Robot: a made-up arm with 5 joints.
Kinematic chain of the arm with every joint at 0, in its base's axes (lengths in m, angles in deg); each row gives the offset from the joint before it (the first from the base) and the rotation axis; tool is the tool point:
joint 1: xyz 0 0 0.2 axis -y
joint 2: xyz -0.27 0.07 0 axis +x
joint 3: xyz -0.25 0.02 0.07 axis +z
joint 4: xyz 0.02 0 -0.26 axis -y
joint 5: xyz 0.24 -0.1 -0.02 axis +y
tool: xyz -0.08 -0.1 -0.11
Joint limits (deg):
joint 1: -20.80..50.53
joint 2: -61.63..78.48
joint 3: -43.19..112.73
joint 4: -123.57..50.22
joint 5: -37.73..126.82
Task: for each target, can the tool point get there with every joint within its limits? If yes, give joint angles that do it. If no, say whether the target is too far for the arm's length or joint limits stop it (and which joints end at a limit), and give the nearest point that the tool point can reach.
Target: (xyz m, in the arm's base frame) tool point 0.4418 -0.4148 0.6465
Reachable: no: joint limits stop it (at a limit: joint 1, joint 2, joint 5) | nearest point -0.1955 -0.1995 0.4071 | short by 0.714 m
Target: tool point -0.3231 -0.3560 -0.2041
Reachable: yes | joints 28.37 -42.42 22.21 -65.80 -20.02
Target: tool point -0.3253 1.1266 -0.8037
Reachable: no: too far | nearest point -0.2983 0.5133 -0.4520 | short by 0.707 m
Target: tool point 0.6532 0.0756 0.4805
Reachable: no: joint limits stop it (at a limit: joint 1, joint 5) | nearest point 0.0813 0.0740 -0.0662 | short by 0.791 m
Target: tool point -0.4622 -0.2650 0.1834
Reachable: yes | joints -7.66 -46.74 8.32 -65.64 49.70
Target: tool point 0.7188 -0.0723 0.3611
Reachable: no: joint limits stop it (at a limit: joint 1, joint 5) | nearest point 0.1018 -0.0136 -0.0946 | short by 0.769 m
